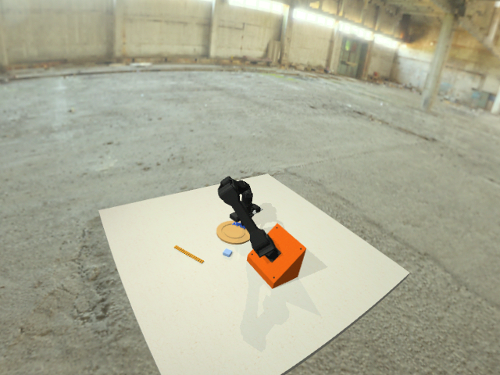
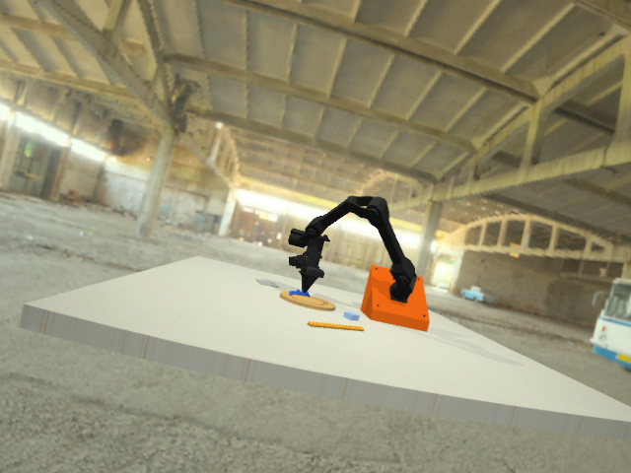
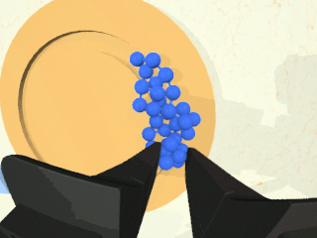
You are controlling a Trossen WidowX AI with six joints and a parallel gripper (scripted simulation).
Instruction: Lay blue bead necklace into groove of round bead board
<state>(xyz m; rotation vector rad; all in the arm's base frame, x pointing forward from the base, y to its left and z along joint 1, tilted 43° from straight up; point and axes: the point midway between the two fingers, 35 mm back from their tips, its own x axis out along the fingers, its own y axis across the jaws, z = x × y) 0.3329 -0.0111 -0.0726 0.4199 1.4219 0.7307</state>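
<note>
My gripper tip is now 2 cm past the round tan bead board, 7 cm to the right of it and 2 cm above it. Round my gripper tip: flat grey tile (14 cm ahead, 16 cm to the right, 2 cm below); small light-blue block (15 cm behind, 19 cm to the left, 2 cm below).
</note>
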